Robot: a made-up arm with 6 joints.
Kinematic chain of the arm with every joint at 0, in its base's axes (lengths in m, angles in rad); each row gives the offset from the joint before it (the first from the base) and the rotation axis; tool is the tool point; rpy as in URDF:
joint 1: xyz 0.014 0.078 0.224 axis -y
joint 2: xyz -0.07 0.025 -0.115 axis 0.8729 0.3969 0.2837
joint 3: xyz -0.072 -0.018 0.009 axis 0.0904 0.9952 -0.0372
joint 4: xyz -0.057 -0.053 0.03 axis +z
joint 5: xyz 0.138 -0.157 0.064 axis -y
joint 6: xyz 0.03 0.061 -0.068 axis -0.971 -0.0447 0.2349
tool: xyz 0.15 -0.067 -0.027 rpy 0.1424 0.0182 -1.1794
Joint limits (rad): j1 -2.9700..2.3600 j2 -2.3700..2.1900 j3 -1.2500..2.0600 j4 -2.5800..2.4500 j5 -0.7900..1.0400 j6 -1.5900..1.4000
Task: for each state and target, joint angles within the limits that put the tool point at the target. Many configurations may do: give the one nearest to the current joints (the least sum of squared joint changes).
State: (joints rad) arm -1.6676 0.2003 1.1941 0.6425 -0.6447 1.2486
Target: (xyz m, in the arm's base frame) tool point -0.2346 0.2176 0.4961
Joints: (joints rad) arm -1.8164 0.4711 1.6216 0.6454 -0.3455 1.1147
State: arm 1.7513 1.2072 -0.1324 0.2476 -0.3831 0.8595
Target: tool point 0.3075 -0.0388 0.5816
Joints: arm 2.3600 1.4710 -0.1738 -0.5600 0.1994 0.6648
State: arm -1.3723 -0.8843 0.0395 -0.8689 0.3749 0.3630
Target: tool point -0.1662 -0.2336 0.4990
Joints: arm -0.7683 -0.6011 -0.0303 -1.1914 0.0343 0.2412
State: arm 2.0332 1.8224 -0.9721 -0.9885 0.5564 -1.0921
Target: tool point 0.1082 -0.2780 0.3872
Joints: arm 2.2622 1.0969 -1.1206 -0.2852 0.7554 -1.1818
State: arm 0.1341 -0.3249 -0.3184 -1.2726 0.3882 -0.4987
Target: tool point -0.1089 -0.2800 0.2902
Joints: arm 0.0375 -0.3117 -0.2950 -0.7625 0.3886 -0.5465
